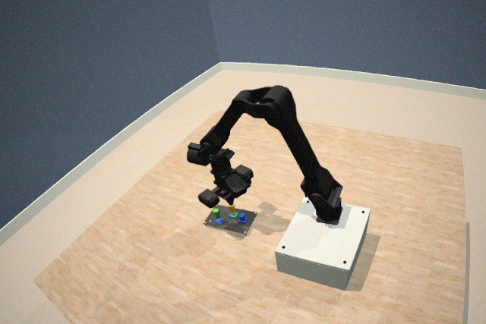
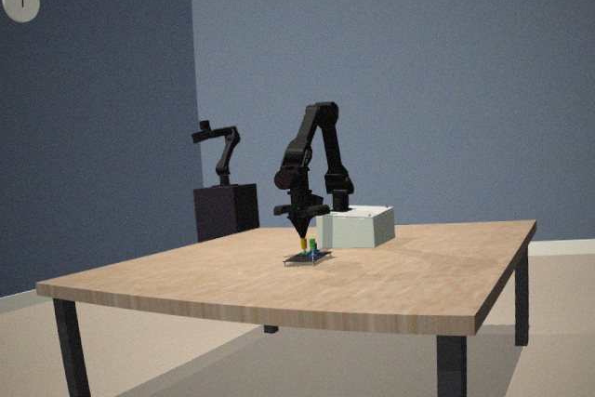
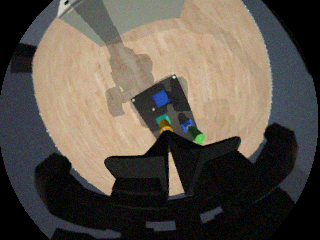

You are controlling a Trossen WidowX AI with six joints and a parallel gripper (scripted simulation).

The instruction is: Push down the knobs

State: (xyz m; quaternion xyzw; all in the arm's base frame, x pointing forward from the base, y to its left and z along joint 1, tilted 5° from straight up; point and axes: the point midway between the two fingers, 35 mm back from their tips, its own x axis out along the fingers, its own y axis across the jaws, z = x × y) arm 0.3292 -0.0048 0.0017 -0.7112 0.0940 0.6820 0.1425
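The orange knob lies 10 mm below my gripper tip. Round my gripper tip: green knob 30 mm ahead, 40 mm to the left, 10 mm below.
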